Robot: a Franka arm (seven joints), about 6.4 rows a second.
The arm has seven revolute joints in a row. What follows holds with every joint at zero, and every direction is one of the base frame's. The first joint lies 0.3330 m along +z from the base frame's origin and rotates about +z. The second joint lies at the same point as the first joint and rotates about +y. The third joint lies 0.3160 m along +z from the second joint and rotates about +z. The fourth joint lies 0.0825 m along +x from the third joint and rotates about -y. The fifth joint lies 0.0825 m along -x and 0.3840 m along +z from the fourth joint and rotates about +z. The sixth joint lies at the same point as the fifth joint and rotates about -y. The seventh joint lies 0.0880 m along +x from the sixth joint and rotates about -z. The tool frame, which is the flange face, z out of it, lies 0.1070 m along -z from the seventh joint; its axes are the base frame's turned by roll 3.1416, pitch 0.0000 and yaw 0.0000 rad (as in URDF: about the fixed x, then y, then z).
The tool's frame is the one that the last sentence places.
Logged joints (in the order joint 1, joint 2, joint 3, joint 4, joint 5, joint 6, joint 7), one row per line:
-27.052, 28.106, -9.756, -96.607, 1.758, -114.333, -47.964
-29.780, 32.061, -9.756, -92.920, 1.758, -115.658, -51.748
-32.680, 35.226, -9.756, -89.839, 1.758, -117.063, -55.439
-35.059, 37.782, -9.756, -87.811, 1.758, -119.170, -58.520
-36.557, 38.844, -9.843, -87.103, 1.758, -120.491, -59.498
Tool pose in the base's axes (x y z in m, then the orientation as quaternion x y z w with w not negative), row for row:
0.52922, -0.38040, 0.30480, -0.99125, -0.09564, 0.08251, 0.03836
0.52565, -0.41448, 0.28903, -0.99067, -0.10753, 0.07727, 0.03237
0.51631, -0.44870, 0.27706, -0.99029, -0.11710, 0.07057, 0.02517
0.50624, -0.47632, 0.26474, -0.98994, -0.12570, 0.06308, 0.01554
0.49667, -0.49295, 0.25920, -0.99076, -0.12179, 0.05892, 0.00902
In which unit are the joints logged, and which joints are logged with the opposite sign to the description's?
The joints are logged in degrees. Opposite sign: joint 6.
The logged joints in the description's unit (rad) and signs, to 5 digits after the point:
-0.47215, 0.49054, -0.17027, -1.68611, 0.03068, 1.99549, -0.83713
-0.51976, 0.55957, -0.17027, -1.62176, 0.03068, 2.01861, -0.90317
-0.57037, 0.61481, -0.17027, -1.56799, 0.03068, 2.04313, -0.96759
-0.61189, 0.65942, -0.17027, -1.53259, 0.03068, 2.07991, -1.02137
-0.63804, 0.67796, -0.17179, -1.52023, 0.03068, 2.10296, -1.03844

